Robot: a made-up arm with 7 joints.
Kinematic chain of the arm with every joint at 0, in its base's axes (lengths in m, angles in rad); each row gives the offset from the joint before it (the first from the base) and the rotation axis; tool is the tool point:
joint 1: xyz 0 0 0.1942 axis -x
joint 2: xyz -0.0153 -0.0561 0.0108 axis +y
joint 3: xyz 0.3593 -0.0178 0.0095 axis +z
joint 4: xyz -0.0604 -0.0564 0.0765 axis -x
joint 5: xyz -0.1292 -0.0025 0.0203 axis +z
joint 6: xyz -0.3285 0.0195 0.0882 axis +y
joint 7: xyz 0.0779 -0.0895 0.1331 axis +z
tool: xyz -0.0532 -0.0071 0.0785
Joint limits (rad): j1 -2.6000..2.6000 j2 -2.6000..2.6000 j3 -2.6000..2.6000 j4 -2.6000..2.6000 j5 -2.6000..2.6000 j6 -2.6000..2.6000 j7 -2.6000..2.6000
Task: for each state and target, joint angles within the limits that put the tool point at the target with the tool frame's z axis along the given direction. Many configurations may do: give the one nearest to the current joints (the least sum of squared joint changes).
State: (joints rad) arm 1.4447 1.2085 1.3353 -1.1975 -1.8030 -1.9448 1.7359
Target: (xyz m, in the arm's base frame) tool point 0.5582 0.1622 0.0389 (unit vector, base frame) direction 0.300 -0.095 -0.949
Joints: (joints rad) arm 2.1544 0.9730 0.6639 -0.8171 -1.9550 -1.8062 1.6403
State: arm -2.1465 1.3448 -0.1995 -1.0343 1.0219 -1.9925 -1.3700
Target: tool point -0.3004 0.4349 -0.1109 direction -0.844 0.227 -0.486
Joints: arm -2.4611 1.4837 -0.0067 -1.0676 1.2616 -1.5421 -1.3070
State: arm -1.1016 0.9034 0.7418 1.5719 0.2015 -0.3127 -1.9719
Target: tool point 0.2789 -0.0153 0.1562 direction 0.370 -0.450 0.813
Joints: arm -1.5809 1.9354 0.4876 1.4357 0.5087 -0.1126 -2.1836
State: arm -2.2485 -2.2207 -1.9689 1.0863 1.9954 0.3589 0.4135
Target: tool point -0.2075 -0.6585 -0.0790 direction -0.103 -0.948 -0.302
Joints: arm -1.7506 -1.2971 -1.5055 1.5018 2.1262 -0.3634 0.5270
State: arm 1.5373 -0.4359 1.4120 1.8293 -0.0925 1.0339 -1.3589
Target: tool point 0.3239 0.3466 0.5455 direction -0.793 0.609 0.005
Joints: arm 1.9593 -0.2567 2.2951 1.1040 -1.0173 0.4689 -1.4951
